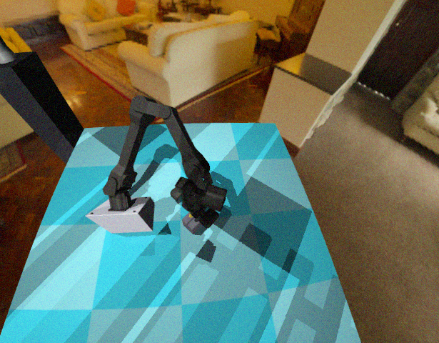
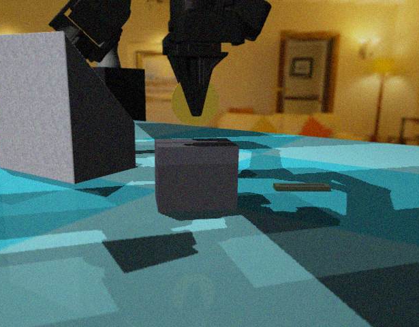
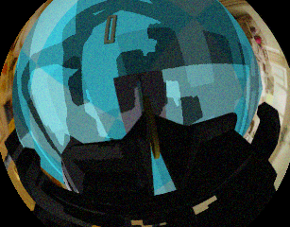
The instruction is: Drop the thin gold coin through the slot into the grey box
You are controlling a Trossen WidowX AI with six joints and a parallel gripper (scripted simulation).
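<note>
Now: the gold coin 2 cm above my gripper tip.
</note>
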